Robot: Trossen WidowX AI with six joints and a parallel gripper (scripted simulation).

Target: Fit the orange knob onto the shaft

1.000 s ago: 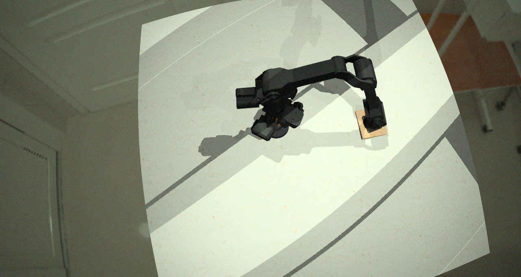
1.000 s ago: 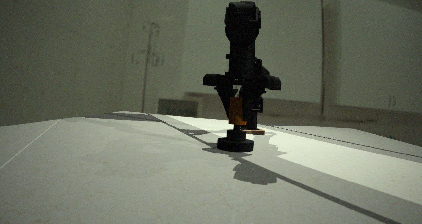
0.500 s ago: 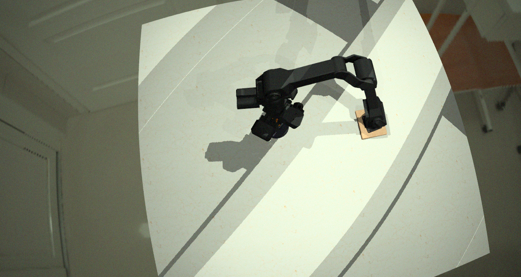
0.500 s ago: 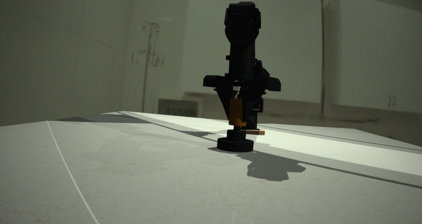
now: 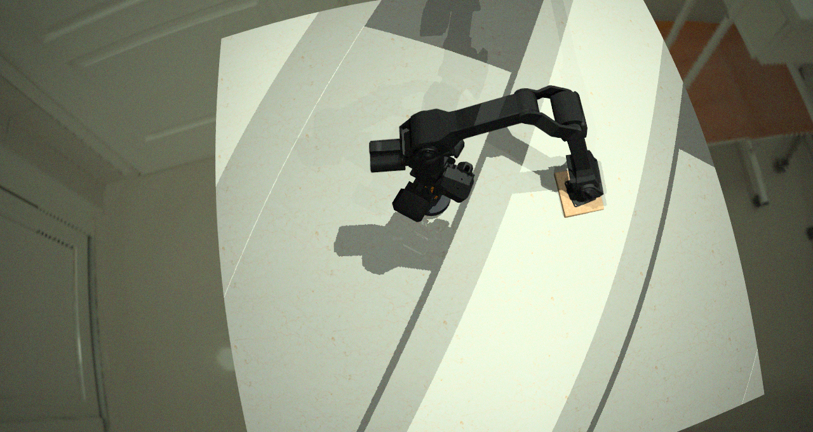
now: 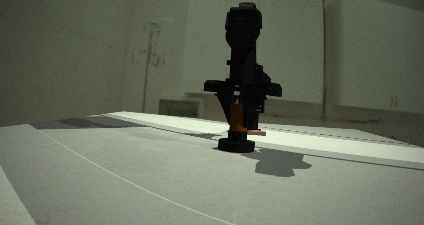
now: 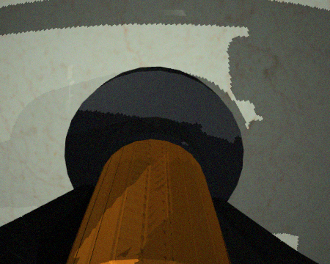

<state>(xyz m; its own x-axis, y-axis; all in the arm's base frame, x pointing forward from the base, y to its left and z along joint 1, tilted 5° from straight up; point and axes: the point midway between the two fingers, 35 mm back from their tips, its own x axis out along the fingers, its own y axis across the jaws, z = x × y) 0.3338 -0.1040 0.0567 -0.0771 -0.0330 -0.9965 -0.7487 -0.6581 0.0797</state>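
My gripper tip is now 2 cm below the orange knob. Round my gripper tip: pedestal 2 cm below.
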